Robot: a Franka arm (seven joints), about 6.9 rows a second.
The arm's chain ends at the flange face. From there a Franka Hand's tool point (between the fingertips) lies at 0.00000 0.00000 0.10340 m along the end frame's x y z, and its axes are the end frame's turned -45 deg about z.
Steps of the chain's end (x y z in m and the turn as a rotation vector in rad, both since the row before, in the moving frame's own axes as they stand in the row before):
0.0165, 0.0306, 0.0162, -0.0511, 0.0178, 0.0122
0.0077, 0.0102, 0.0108, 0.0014, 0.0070, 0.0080
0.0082, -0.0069, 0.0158, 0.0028, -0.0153, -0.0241
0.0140, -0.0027, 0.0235, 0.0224, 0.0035, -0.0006
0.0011, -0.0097, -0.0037, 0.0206, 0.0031, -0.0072
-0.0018, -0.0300, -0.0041, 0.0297, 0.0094, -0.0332
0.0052, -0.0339, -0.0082, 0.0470, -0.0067, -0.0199
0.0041, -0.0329, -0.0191, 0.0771, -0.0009, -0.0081
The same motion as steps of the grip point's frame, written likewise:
-0.0124, 0.0383, 0.0160, -0.0487, -0.0235, 0.0122
-0.0012, 0.0131, 0.0108, -0.0040, 0.0059, 0.0080
0.0097, -0.0004, 0.0158, 0.0128, -0.0088, -0.0241
0.0137, 0.0066, 0.0235, 0.0134, 0.0183, -0.0006
0.0094, -0.0074, -0.0037, 0.0124, 0.0168, -0.0072
0.0228, -0.0240, -0.0042, 0.0144, 0.0276, -0.0332
0.0306, -0.0242, -0.0083, 0.0380, 0.0285, -0.0199
0.0317, -0.0261, -0.0194, 0.0552, 0.0539, -0.0081

